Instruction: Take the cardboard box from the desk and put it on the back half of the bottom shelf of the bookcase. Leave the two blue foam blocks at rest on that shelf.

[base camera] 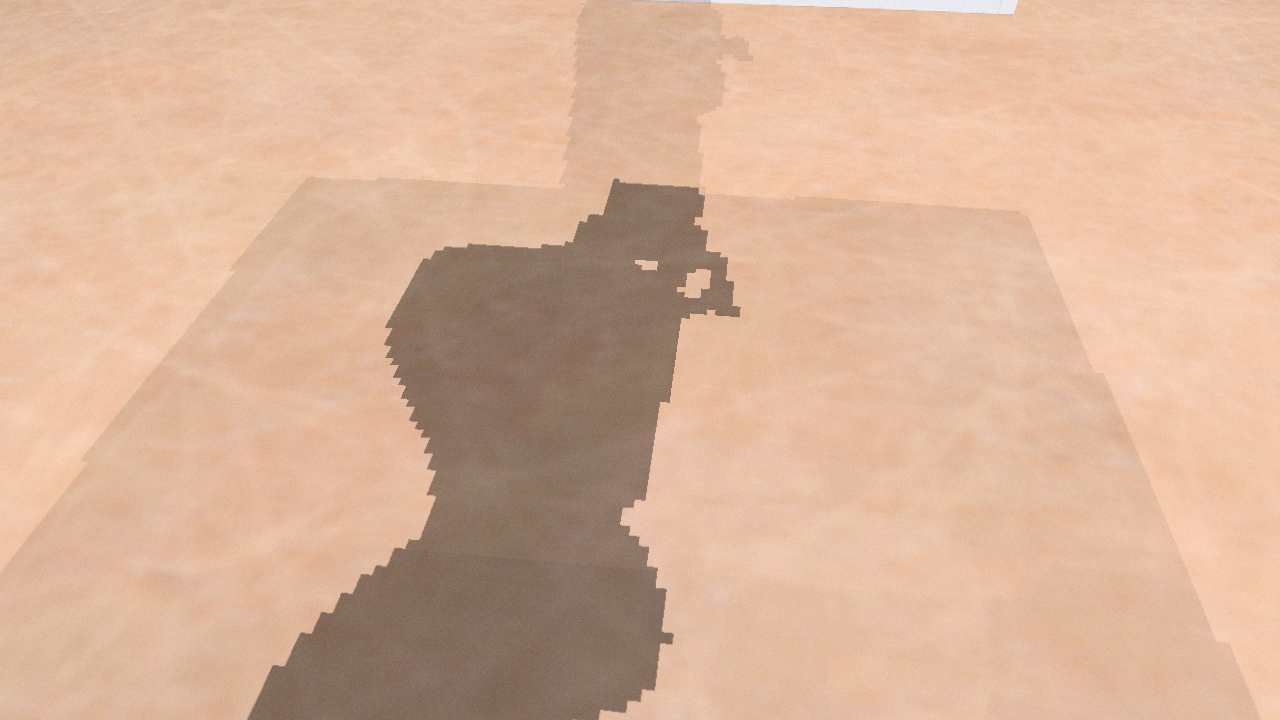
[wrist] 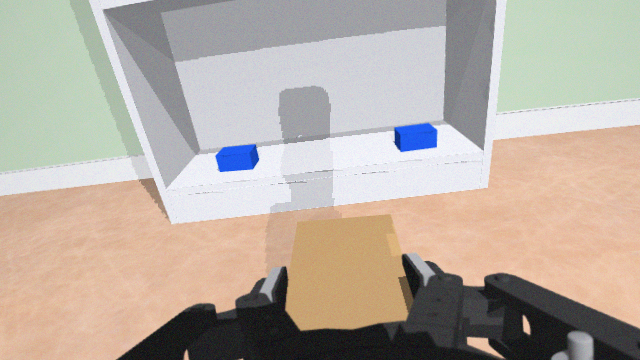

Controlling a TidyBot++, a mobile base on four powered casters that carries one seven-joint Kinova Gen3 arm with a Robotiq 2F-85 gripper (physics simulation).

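Places are measured from the arm's base along level axes (x ahead, y left, z up), in centimetres.
Pixels of known places: gripper, fingertip midpoint: [wrist: 345, 278].
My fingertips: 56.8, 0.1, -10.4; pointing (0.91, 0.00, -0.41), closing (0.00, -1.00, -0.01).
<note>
Behind a point stands the place of what it marks, as x, y, z.
The cardboard box [wrist: 345, 275] @[56.6, 0.1, -10.0] is between the fingers of my gripper [wrist: 345, 278] @[56.8, 0.1, -10.4] in the wrist view. The gripper is shut on it, one finger on each side. The box shows in front of the bookcase [wrist: 330, 197] @[112.8, 1.2, -37.1], short of its front edge in the picture. One blue foam block [wrist: 237, 158] @[118.8, 23.1, -26.4] rests on the left part of the bottom shelf [wrist: 360, 150] @[122.2, -7.8, -29.7]. The other blue foam block [wrist: 416, 138] @[118.0, -21.2, -26.6] rests on the right part of that shelf. The gripper and the box do not show in the base camera view.
The bookcase's left side panel [wrist: 135, 105] @[113.1, 40.5, -9.1] and right side panel [wrist: 492, 100] @[112.6, -36.4, -17.9] bound the shelf opening. A green wall [wrist: 565, 55] @[143.1, -74.5, -15.1] with a white skirting board [wrist: 565, 120] @[141.6, -77.4, -35.5] stands behind. In the base camera view, a strip of white [base camera: 939, 4] @[112.6, -28.0, -38.8] shows at the top and shadows lie on the floor [base camera: 895, 402] @[43.5, -12.8, -39.7].
</note>
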